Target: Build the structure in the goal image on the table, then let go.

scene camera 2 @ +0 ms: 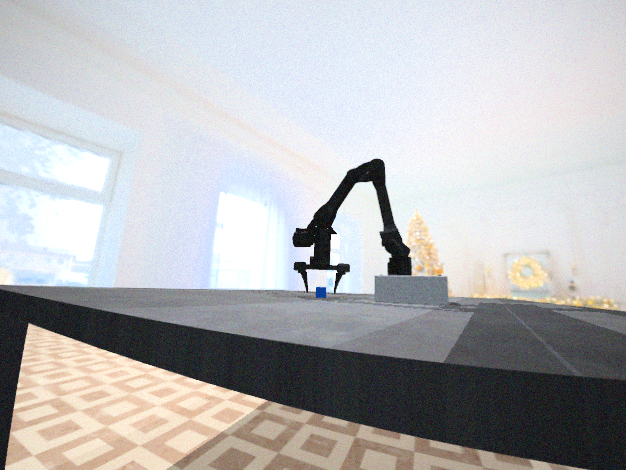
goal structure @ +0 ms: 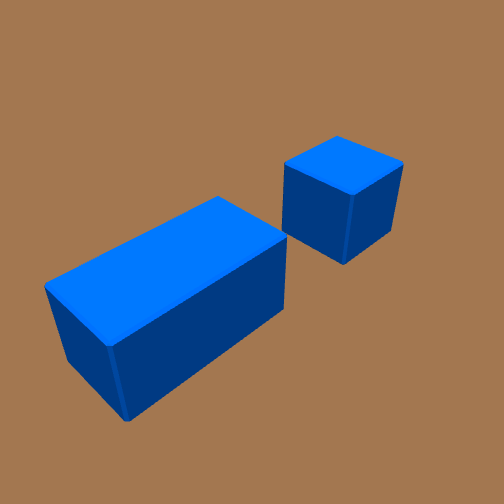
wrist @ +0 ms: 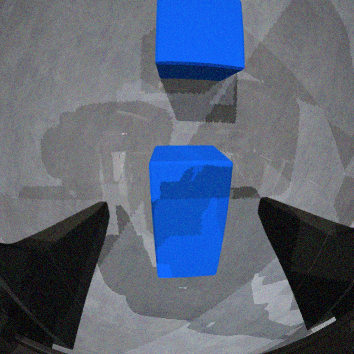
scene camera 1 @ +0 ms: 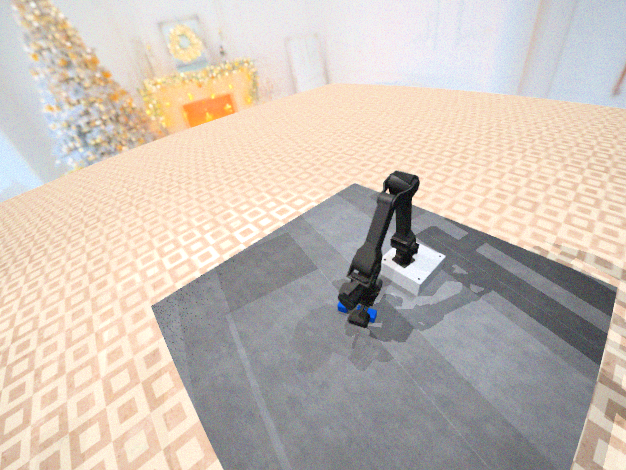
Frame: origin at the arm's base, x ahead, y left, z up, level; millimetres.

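Seen in the pictures: gripper, fingertip midpoint: (scene camera 2: pixel 320 293) (wrist: pixel 185 208); arm's base at its link origin: (scene camera 2: pixel 400 277) (scene camera 1: pixel 403 259).
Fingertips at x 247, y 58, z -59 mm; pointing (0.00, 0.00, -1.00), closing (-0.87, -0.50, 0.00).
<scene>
Offsets run from my fingertips to a thing's top centre. "*": to the spot under its first point. Level surfaces: height alone.
A blue block @(dx +0, dy +1, dz +20 mm) (wrist: pixel 190 220) is between my spread fingers in the wrist view, apart from both fingertips. A second blue block @(dx +39, dy -75, dz +20 mm) (wrist: pixel 199 32) is ahead of it at the top of that view, with grey table visible between the two. In scene camera 2 a blue block (scene camera 2: pixel 320 292) sits on the table between the fingertips. In scene camera 1 blue surfaces @(* dx -8, dy +29, dz +20 mm) (scene camera 1: pixel 373 315) show on both sides of the gripper, which partly hides them; I cannot tell which block is which there. My gripper (scene camera 2: pixel 321 291) (wrist: pixel 185 208) is open, pointing down with its fingertips low near the table.
The grey table @(dz -13 mm) (scene camera 1: pixel 242 354) (scene camera 2: pixel 283 323) carries the arm's light base box (scene camera 1: pixel 427 260) (scene camera 2: pixel 410 289), close to the blocks. The arm arches up from this box and down to the gripper. Shadows of the arm fall around the blocks.
</scene>
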